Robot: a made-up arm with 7 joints.
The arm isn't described. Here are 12 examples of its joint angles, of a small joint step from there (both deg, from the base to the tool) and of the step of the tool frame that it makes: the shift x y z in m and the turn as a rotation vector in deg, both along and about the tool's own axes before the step.
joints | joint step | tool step
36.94 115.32 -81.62 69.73 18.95 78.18 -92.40 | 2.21 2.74 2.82 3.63 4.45 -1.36 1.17 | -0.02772 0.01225 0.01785 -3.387 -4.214 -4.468
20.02 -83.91 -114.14 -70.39 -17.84 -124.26 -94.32 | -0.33 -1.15 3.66 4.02 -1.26 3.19 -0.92 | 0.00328 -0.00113 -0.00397 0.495 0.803 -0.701
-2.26 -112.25 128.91 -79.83 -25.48 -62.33 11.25 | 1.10 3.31 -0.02 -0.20 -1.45 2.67 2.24 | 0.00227 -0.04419 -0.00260 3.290 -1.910 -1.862
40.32 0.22 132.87 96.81 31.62 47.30 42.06 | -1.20 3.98 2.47 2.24 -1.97 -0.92 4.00 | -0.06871 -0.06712 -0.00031 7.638 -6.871 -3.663
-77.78 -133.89 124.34 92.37 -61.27 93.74 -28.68 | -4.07 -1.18 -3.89 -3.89 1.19 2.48 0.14 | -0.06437 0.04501 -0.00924 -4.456 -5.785 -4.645
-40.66 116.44 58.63 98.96 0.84 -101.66 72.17 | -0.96 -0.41 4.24 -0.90 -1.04 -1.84 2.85 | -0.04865 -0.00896 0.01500 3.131 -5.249 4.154
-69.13 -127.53 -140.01 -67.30 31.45 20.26 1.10 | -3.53 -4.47 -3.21 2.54 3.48 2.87 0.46 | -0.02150 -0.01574 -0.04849 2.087 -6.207 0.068
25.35 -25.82 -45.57 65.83 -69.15 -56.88 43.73 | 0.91 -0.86 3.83 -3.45 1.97 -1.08 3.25 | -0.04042 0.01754 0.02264 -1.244 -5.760 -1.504
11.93 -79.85 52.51 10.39 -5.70 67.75 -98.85 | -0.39 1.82 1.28 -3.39 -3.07 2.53 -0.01 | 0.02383 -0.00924 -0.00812 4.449 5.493 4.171
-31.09 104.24 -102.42 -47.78 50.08 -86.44 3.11 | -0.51 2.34 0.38 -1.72 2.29 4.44 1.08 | 0.00549 -0.01131 0.00999 3.285 0.715 -6.772
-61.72 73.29 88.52 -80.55 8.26 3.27 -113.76 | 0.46 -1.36 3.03 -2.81 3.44 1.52 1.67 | 0.01075 0.00609 -0.01800 0.461 5.883 3.990
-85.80 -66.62 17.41 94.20 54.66 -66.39 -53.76 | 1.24 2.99 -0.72 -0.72 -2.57 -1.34 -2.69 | -0.00825 -0.01250 0.01331 0.045 -0.484 1.581
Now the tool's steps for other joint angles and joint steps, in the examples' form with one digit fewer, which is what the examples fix.
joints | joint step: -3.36 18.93 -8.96 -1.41 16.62 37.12 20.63 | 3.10 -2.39 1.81 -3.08 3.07 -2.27 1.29
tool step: 0.0492 0.0065 -0.0028 -2.53 4.12 4.34
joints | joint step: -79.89 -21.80 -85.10 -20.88 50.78 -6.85 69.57 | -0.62 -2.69 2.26 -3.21 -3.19 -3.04 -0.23
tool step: 0.0020 -0.0771 -0.0084 7.73 0.85 -3.98
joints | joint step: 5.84 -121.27 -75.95 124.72 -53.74 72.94 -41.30 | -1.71 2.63 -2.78 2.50 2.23 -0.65 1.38
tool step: 0.0056 0.0358 -0.0005 -4.41 -0.17 5.35
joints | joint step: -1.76 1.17 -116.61 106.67 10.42 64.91 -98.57 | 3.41 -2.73 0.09 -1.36 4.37 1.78 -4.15
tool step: 0.0280 0.0041 -0.0420 0.09 6.51 -4.68
